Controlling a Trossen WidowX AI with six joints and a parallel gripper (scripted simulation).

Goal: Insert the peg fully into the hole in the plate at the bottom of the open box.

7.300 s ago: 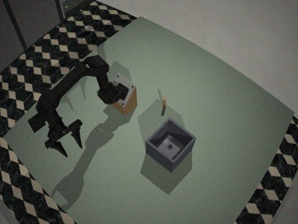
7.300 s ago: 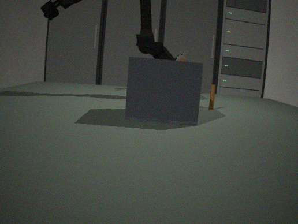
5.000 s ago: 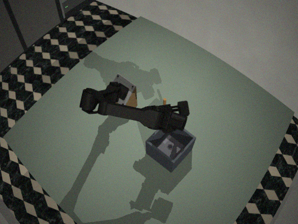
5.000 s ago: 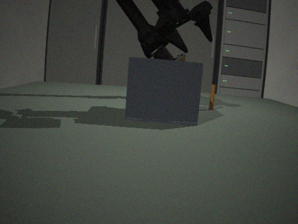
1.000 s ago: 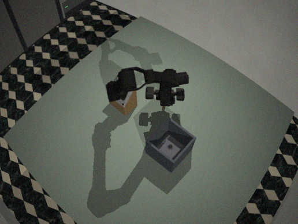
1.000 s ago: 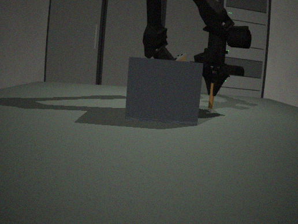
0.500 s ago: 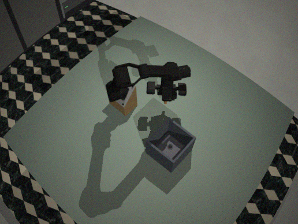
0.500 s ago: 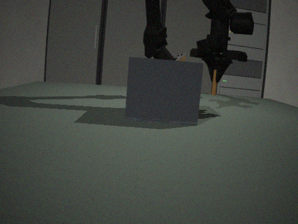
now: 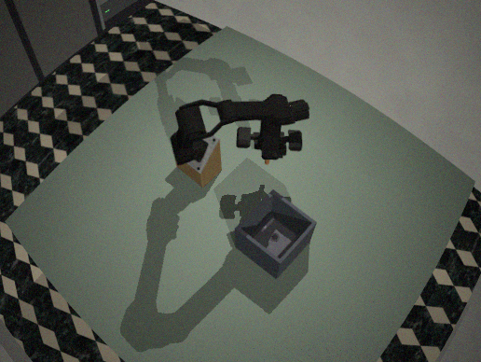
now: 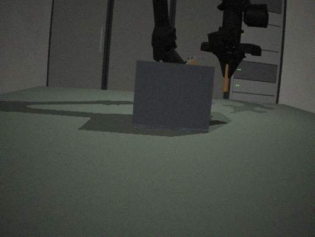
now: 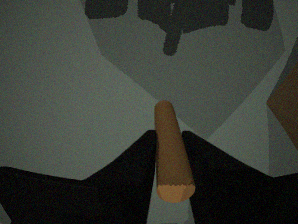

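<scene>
Right now the holed plate is 180 mm to the right of my hand, 160 mm ahead of it and 100 mm below it. Also, from my hand: orange peg: 40 mm below.
</scene>
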